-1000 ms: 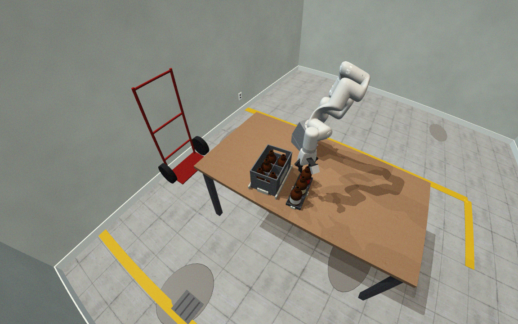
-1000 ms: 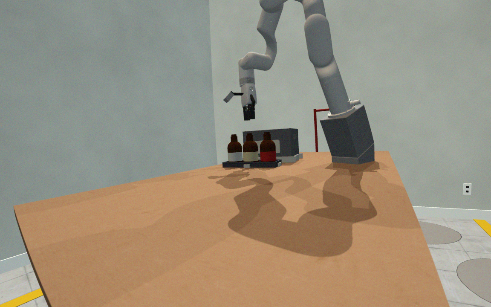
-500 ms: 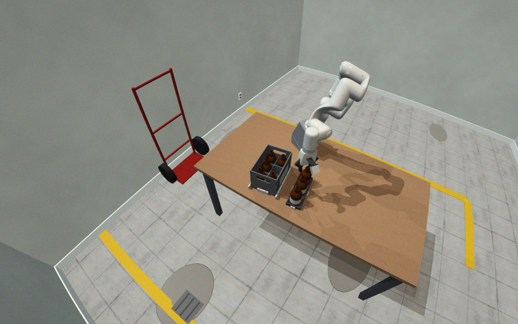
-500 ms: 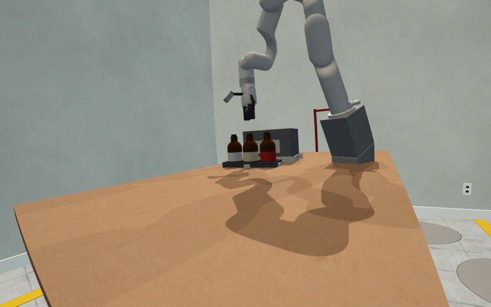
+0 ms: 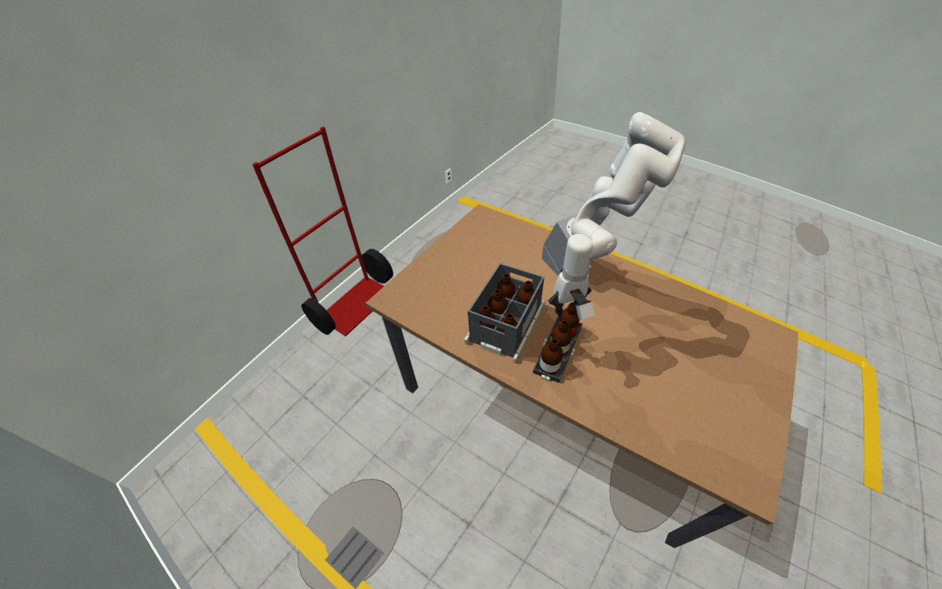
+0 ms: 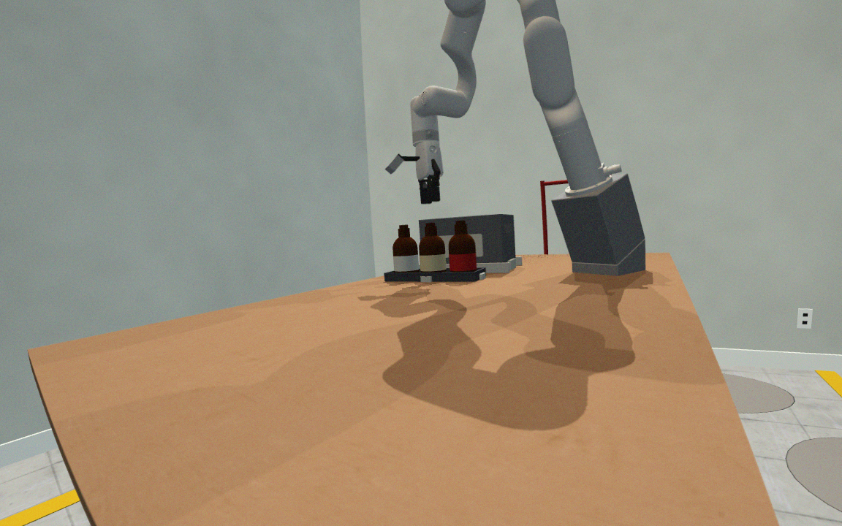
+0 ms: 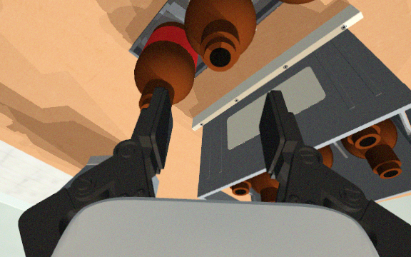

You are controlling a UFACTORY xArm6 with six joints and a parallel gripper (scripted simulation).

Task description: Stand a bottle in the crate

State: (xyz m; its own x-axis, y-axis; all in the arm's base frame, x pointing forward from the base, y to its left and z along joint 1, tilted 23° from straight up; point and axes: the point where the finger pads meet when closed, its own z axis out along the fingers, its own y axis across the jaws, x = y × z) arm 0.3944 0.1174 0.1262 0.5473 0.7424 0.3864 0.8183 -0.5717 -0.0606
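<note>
My gripper is now 220 mm above the dark tray. Also, from my hand: grey crate: 20 mm ahead, 230 mm to the right, 150 mm below.
</note>
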